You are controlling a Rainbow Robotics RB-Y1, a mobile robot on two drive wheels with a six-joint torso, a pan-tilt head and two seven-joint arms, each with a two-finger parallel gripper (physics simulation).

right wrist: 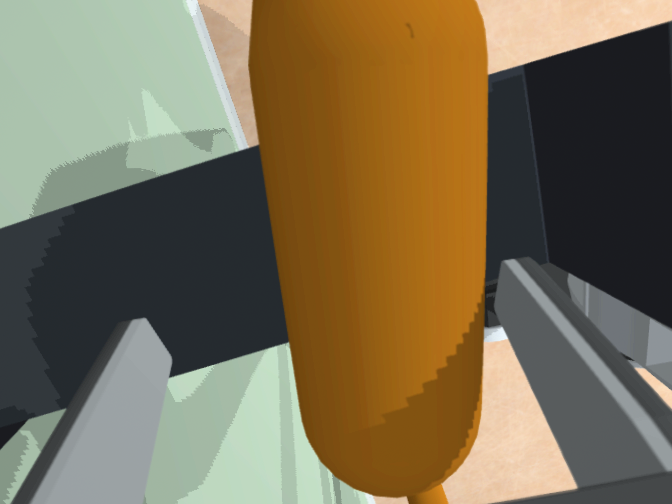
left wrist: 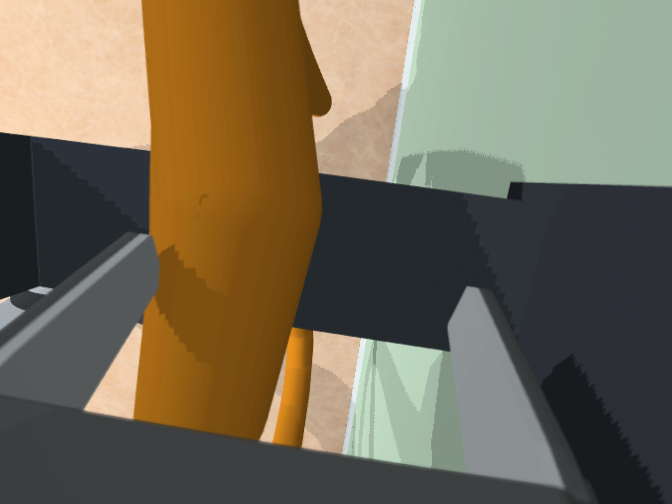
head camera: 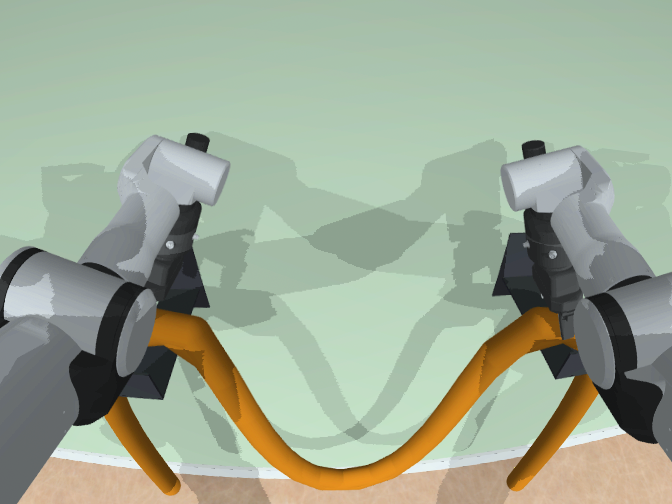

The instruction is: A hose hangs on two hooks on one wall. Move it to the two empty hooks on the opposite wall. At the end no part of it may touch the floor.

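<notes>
An orange hose [head camera: 347, 434] hangs on two dark hooks on the green wall, the left hook [head camera: 179, 282] and the right hook [head camera: 515, 271], and sags between them. Both its ends dangle near the floor. My left gripper [left wrist: 303, 303] is open around the hose [left wrist: 227, 244] where it crosses the left hook; its left finger is close beside the hose. My right gripper [right wrist: 336, 325] is open around the hose [right wrist: 374, 244] at the right hook, with gaps on both sides. In the head view both grippers are hidden behind my wrists.
The green wall [head camera: 336, 108] stands close in front, with a white skirting [head camera: 227, 469] above the tan floor [head camera: 597, 471]. My forearms [head camera: 65, 325] fill the lower corners of the head view.
</notes>
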